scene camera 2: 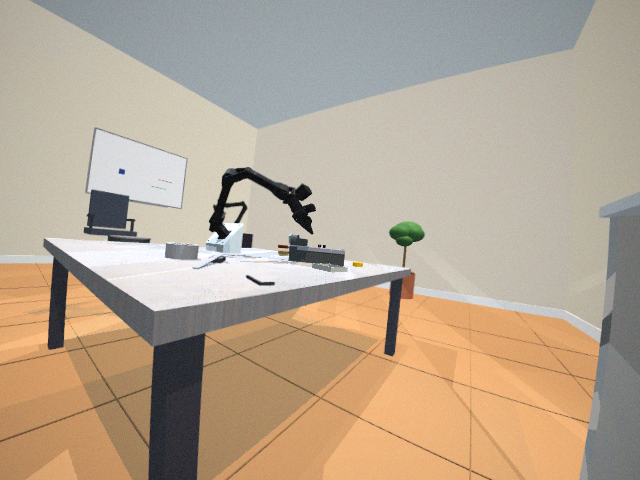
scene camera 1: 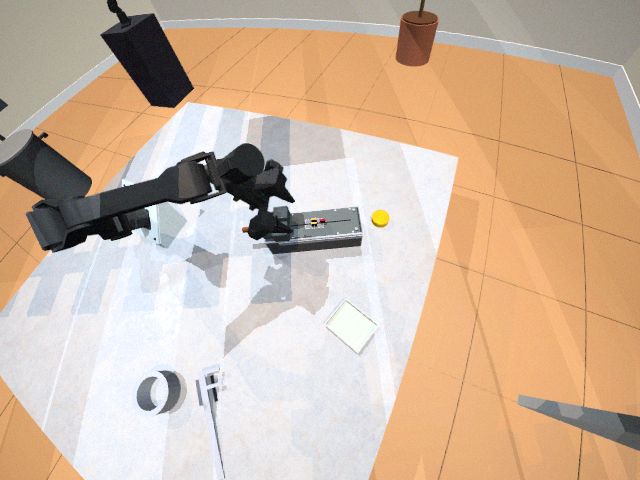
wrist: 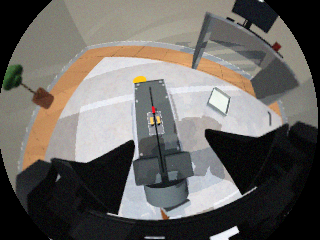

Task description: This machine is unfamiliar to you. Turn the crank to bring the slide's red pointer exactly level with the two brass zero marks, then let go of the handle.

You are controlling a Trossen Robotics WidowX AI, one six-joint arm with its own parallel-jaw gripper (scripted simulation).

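Grey slide machine (scene camera 1: 284, 245), (scene camera 2: 299, 251): same spot.
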